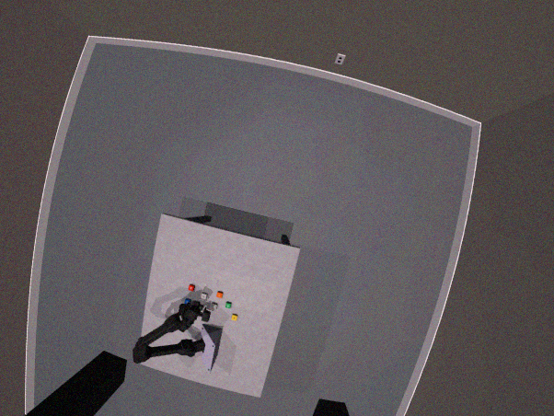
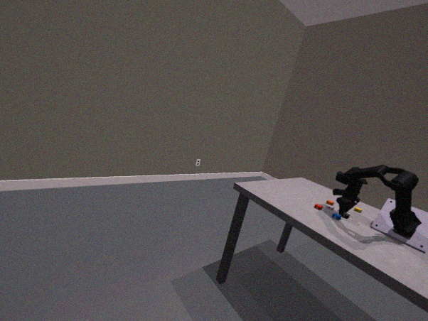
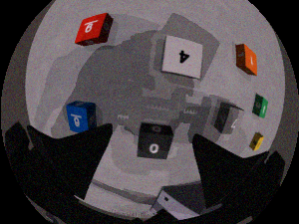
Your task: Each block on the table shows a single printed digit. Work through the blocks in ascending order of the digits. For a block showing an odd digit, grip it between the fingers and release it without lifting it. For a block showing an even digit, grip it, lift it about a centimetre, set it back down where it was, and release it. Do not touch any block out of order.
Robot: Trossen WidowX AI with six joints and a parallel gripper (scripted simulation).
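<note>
My gripper tip is now 10 mm past the dark block and 10 mm above it. Also, from my gripper tip: blue block (80 mm to the left, 10 mm below); then orange block (110 mm ahead, 110 mm to the right, 10 mm below); then red block (100 mm ahead, 80 mm to the left, 10 mm below).
</note>
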